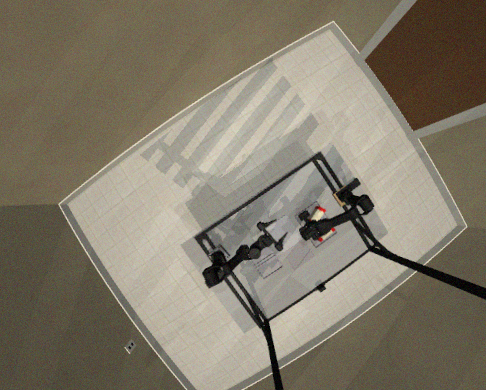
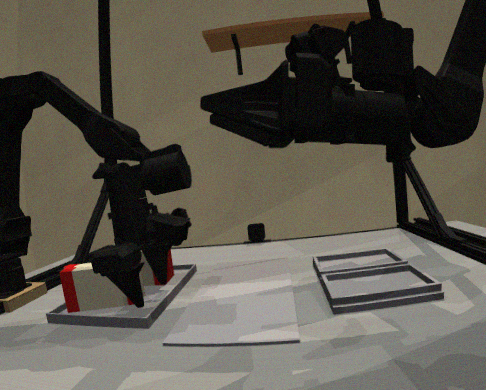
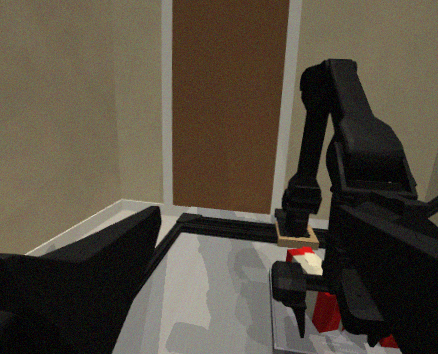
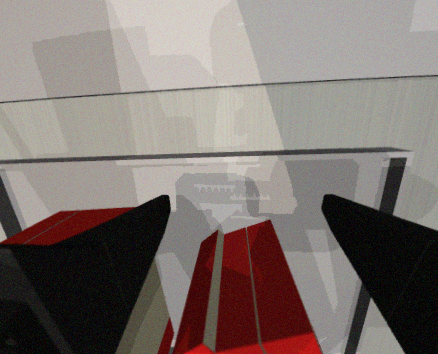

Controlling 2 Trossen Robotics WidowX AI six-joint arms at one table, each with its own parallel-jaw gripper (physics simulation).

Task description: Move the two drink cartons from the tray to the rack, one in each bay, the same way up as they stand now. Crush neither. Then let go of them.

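Observation:
Two red-and-cream drink cartons lie on their sides in the low grey tray. The front carton lies free. My right gripper is open and lowered into the tray, one finger on each side of the rear carton, which still rests on the tray. My left gripper is open and empty, held high over the middle of the table. The two-bay rack holds nothing.
A thin flat sheet lies on the table between tray and rack. A tan block sits under the right arm's base. A black frame edges the table. A small black cube stands at the far edge.

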